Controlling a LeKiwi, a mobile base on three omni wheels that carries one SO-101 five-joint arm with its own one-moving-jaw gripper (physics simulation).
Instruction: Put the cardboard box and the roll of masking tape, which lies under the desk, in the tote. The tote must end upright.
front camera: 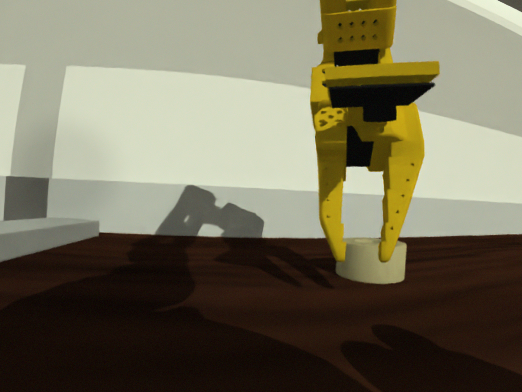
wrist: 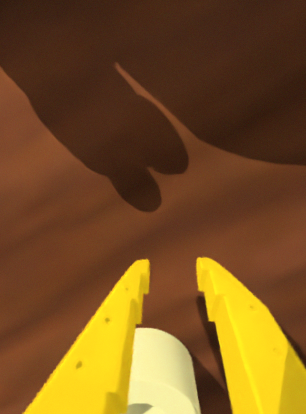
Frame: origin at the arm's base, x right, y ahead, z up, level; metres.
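Where they show: hand, its tool point: (front camera: 379, 252) (wrist: 149, 272).
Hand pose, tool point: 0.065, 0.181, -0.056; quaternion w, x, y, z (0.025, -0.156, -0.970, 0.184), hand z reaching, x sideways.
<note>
After its pixels a point has its place, as x, y, z.
The cream roll of masking tape (front camera: 370, 270) {0.084, 0.234, -0.079} (wrist: 162, 355) {0.078, 0.237, -0.073} stands on its flat end on the dark wood floor, right of centre in the front view and at the bottom of the wrist view. My gripper (front camera: 362, 259) {0.065, 0.181, -0.056} (wrist: 174, 260) {0.065, 0.181, -0.056} points down at the roll, both jaws in view with a gap between their tips, so it is partly open. In the front view the tips overlap the roll's near side. In the wrist view the left jaw covers the roll's left edge, and floor shows between the roll and the right jaw. The cardboard box and the tote do not show.
A pale wall (front camera: 190, 125) {-0.136, 0.488, 0.109} with a grey baseboard (front camera: 280, 212) {0.035, 0.508, -0.042} runs behind the roll. A low grey slab (front camera: 50, 237) {-0.226, 0.285, -0.076} juts in at the left of the front view. Arm shadows fall across the floor (front camera: 280, 310) {0.012, 0.183, -0.089} (wrist: 60, 240) {0.116, 0.164, -0.089}.
</note>
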